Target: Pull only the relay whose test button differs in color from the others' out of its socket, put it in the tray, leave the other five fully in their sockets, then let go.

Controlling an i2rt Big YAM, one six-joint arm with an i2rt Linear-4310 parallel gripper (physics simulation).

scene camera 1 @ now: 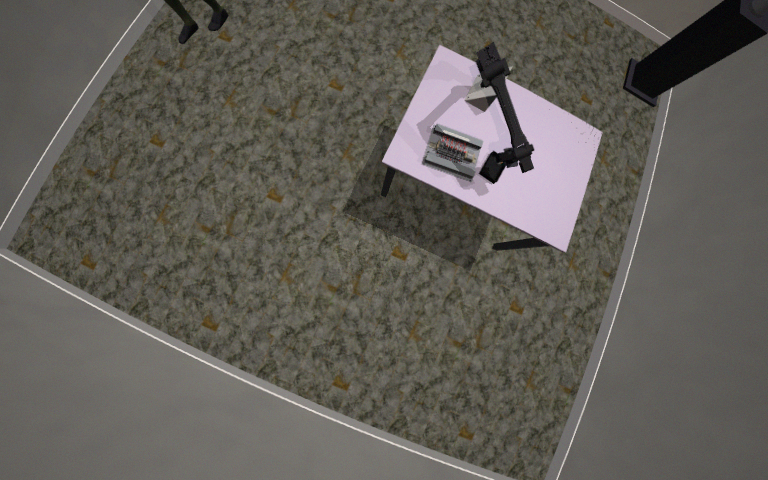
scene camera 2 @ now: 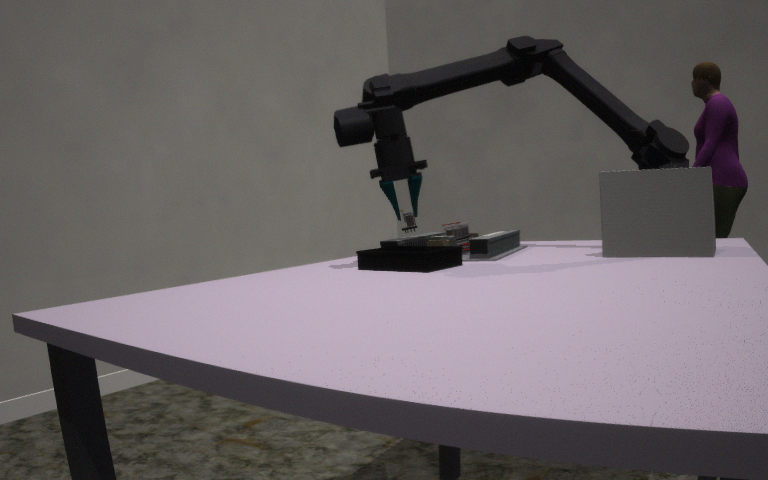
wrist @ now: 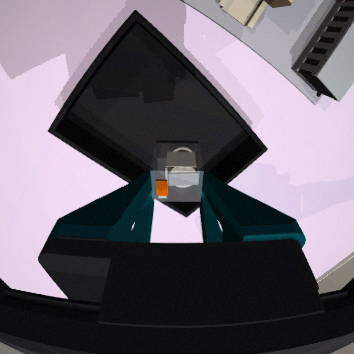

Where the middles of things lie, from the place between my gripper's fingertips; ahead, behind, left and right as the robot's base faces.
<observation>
My hand is right at the clear-cased relay [wrist: 176, 170].
</observation>
